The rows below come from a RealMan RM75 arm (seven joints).
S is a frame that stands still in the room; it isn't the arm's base.
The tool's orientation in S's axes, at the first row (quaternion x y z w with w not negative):
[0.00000 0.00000 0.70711 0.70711]
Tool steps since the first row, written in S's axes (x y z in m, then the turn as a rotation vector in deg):
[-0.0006 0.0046 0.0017 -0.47 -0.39 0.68]
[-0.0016 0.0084 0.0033 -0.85 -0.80 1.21]
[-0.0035 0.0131 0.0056 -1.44 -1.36 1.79]
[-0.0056 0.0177 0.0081 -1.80 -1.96 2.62]
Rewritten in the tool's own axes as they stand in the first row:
[0.0046 0.0006 0.0017 -0.39 0.47 0.68]
[0.0084 0.0016 0.0033 -0.80 0.85 1.21]
[0.0131 0.0035 0.0056 -1.36 1.44 1.79]
[0.0177 0.0056 0.0081 -1.96 1.80 2.62]

